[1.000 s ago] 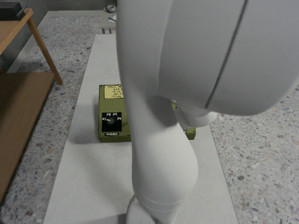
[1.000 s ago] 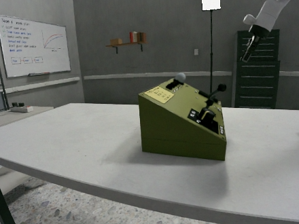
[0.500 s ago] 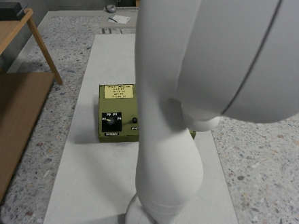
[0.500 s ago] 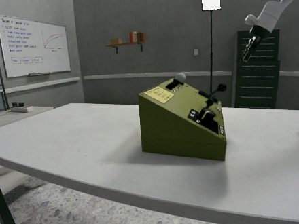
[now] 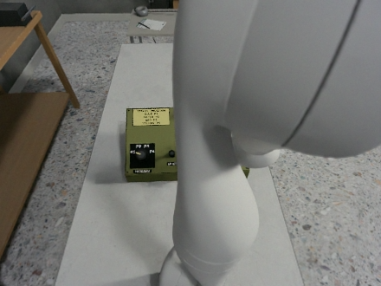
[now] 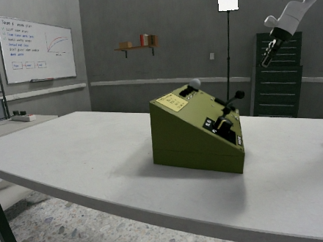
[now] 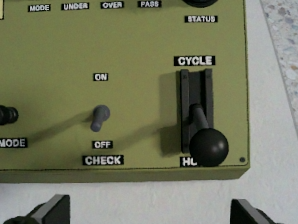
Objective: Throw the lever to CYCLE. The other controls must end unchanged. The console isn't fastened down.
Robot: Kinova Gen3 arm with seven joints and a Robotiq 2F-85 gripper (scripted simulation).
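The black ball-topped lever is 150 mm below my hand, 120 mm ahead of it and 60 mm to the right of it. The rest, counted from my hand: black rotary selector 310 mm to the left, 170 mm below, 140 mm ahead; mode button 180 mm to the left, 160 mm below, 140 mm ahead; grey check toggle 160 mm below, 140 mm ahead, 60 mm to the left.
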